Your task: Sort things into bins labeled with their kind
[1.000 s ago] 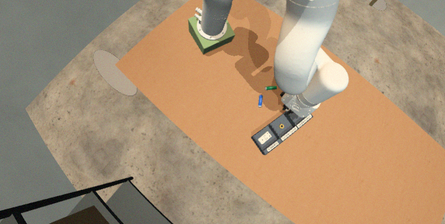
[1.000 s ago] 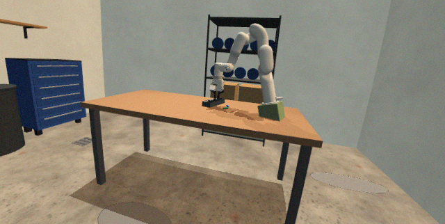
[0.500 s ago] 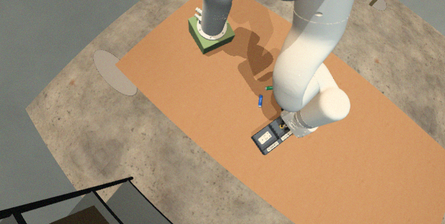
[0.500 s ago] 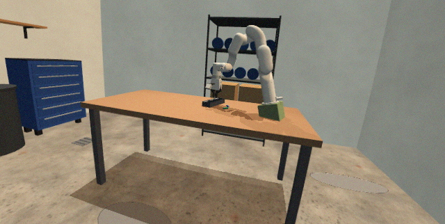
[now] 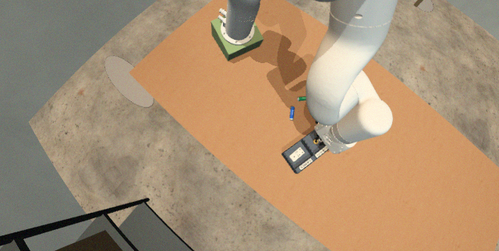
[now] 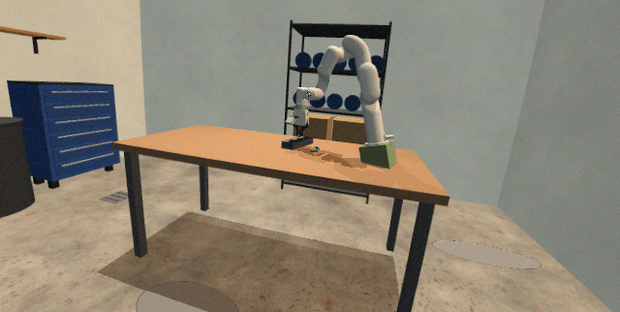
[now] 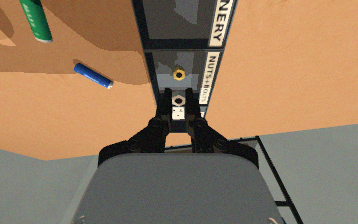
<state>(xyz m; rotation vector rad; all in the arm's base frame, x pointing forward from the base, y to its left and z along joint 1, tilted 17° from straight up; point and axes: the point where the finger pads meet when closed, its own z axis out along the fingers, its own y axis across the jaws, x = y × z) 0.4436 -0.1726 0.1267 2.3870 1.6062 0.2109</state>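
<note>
My hand is 10 mm short of the dark three-part bin and 60 mm above it. Also, from my hand: white domino 30 mm behind, 70 mm to the right, 70 mm below; then brass nut 70 mm below; then metal nut 20 mm below.
</note>
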